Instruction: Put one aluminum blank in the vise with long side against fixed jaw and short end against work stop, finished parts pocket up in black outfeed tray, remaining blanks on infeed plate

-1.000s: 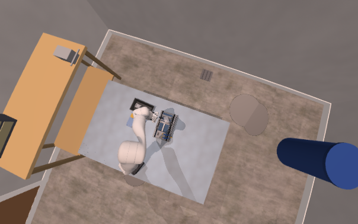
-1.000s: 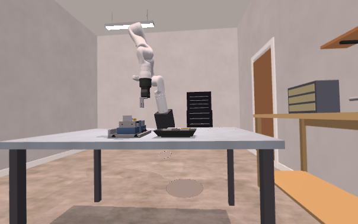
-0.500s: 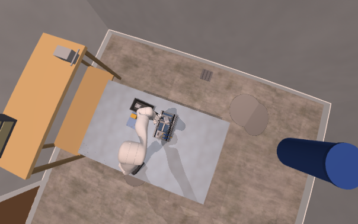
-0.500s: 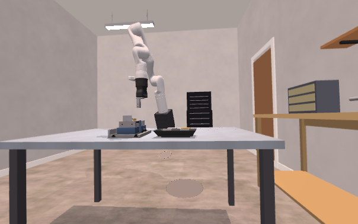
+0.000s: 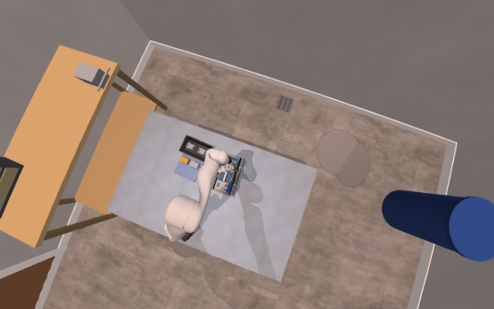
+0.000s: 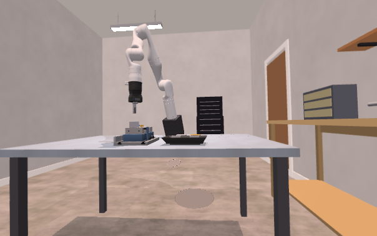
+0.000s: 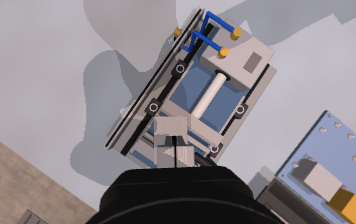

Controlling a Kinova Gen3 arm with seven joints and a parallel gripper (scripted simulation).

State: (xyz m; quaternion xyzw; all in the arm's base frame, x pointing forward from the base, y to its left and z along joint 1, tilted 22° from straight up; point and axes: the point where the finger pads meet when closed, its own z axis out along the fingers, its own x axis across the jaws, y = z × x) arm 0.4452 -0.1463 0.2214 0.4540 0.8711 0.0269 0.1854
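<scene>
The vise lies 160 mm below my hand, 60 mm behind it and 10 mm to the left of it. Also, from my hand: yellow brass blank (370 mm to the left, 170 mm below, 60 mm behind).
</scene>
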